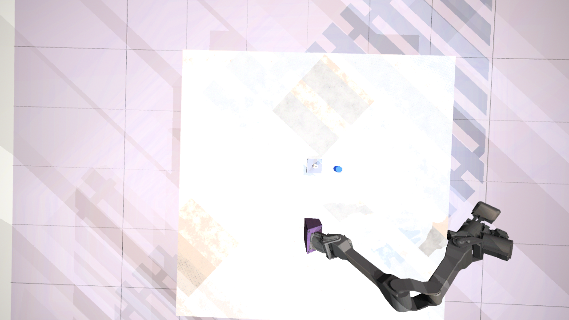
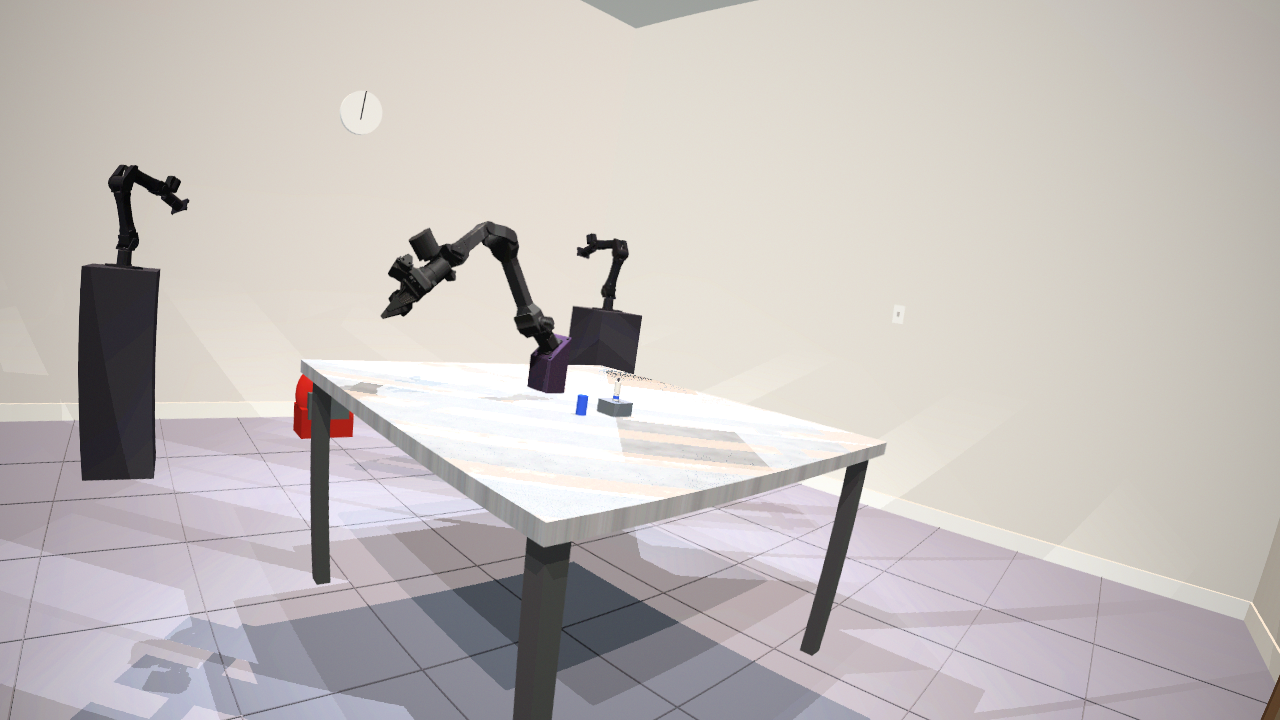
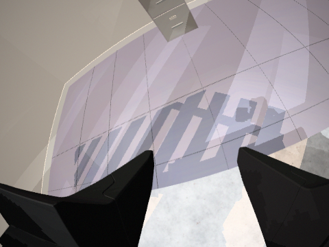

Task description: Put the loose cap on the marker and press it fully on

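Right now my gripper tip is 120 mm short of the blue cap, 510 mm to the right of it and 190 mm above it. From my gripper tip the other things lie so: holder block 130 mm ahead, 630 mm to the left, 190 mm below.
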